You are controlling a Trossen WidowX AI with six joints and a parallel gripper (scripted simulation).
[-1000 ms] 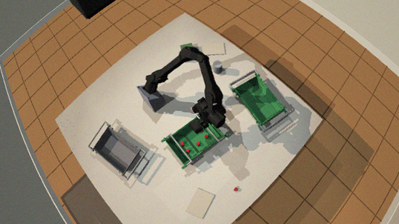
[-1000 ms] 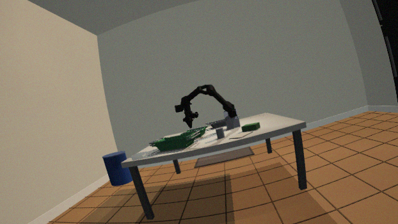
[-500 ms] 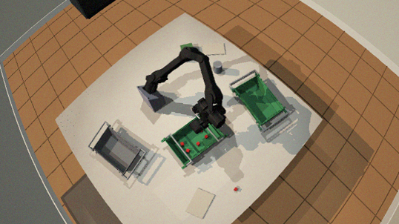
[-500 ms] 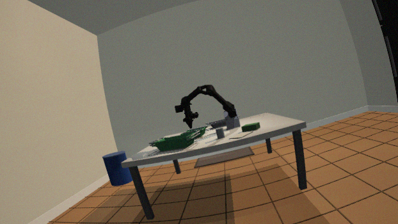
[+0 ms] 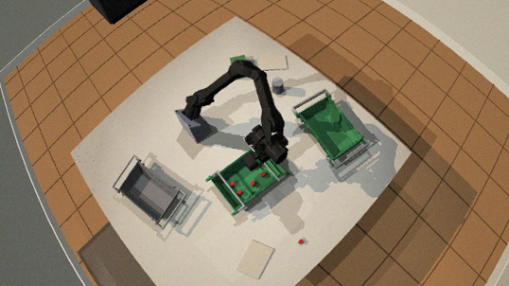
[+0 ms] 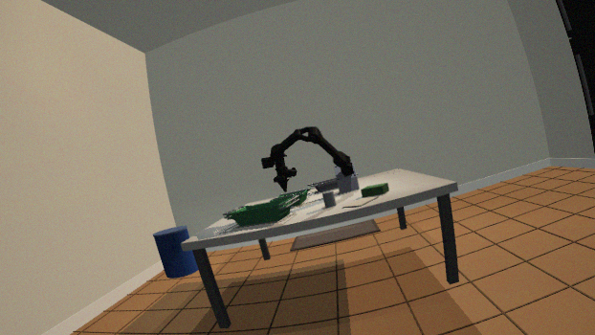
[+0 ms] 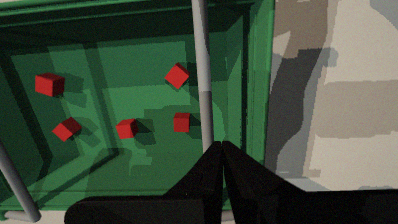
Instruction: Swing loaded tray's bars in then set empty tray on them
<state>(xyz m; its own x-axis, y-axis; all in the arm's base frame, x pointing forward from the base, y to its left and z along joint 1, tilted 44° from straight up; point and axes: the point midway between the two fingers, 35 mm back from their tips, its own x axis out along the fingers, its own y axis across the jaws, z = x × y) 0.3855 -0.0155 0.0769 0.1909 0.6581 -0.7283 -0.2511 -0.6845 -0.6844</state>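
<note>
Right now the grey tray is 43 cm to the right of my gripper tip, 34 cm behind it and 5 cm below it. Also, from my gripper tip: green block (44 cm behind, 34 cm to the left, 7 cm below); grey cylinder (35 cm to the left, 20 cm behind, 5 cm below); red block (32 cm ahead, 18 cm to the right, 8 cm below).
</note>
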